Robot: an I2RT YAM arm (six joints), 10 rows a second.
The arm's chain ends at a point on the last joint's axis. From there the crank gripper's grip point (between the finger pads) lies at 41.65 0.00 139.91 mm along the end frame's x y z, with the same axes.
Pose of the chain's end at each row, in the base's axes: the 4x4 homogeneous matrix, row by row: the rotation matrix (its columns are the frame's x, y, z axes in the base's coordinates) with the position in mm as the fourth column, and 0 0 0 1 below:
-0.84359 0.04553 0.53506 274.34; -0.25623 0.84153 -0.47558 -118.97; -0.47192 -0.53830 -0.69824 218.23; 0 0 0 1
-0.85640 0.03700 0.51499 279.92; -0.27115 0.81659 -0.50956 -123.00; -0.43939 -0.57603 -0.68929 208.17; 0 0 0 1
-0.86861 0.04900 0.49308 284.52; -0.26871 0.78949 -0.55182 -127.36; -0.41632 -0.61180 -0.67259 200.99; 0 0 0 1
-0.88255 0.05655 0.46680 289.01; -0.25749 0.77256 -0.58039 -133.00; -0.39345 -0.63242 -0.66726 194.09; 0 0 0 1
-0.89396 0.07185 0.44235 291.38; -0.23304 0.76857 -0.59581 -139.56; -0.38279 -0.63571 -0.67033 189.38; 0 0 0 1
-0.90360 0.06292 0.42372 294.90; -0.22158 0.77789 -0.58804 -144.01; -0.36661 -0.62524 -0.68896 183.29; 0 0 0 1
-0.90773 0.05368 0.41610 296.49; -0.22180 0.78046 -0.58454 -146.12; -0.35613 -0.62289 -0.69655 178.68; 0 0 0 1
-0.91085 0.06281 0.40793 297.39; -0.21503 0.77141 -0.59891 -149.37; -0.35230 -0.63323 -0.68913 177.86; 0 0 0 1
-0.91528 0.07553 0.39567 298.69; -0.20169 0.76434 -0.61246 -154.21; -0.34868 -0.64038 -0.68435 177.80; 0 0 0 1
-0.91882 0.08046 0.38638 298.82; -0.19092 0.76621 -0.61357 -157.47; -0.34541 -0.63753 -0.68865 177.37; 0 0 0 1
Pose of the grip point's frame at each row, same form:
-0.84359 0.04553 0.53506 314.06; -0.25623 0.84153 -0.47558 -196.18; -0.47192 -0.53830 -0.69824 100.88; 0 0 0 1
-0.85640 0.03700 0.51499 316.30; -0.27115 0.81659 -0.50956 -205.59; -0.43939 -0.57603 -0.68929 93.43; 0 0 0 1
-0.86861 0.04900 0.49308 317.33; -0.26871 0.78949 -0.55182 -215.76; -0.41632 -0.61180 -0.67259 89.55; 0 0 0 1
-0.88255 0.05655 0.46680 317.56; -0.25749 0.77256 -0.58039 -224.93; -0.39345 -0.63242 -0.66726 84.35; 0 0 0 1
-0.89396 0.07185 0.44235 316.04; -0.23304 0.76857 -0.59581 -232.63; -0.38279 -0.63571 -0.67033 79.65; 0 0 0 1
-0.90360 0.06292 0.42372 316.55; -0.22158 0.77789 -0.58804 -235.51; -0.36661 -0.62524 -0.68896 71.63; 0 0 0 1
-0.90773 0.05368 0.41610 316.90; -0.22180 0.78046 -0.58454 -237.14; -0.35613 -0.62289 -0.69655 66.39; 0 0 0 1
-0.91085 0.06281 0.40793 316.53; -0.21503 0.77141 -0.59891 -242.12; -0.35230 -0.63323 -0.68913 66.77; 0 0 0 1
-0.91528 0.07553 0.39567 315.93; -0.20169 0.76434 -0.61246 -248.30; -0.34868 -0.64038 -0.68435 67.53; 0 0 0 1
-0.91882 0.08046 0.38638 314.61; -0.19092 0.76621 -0.61357 -251.27; -0.34541 -0.63753 -0.68865 66.63; 0 0 0 1

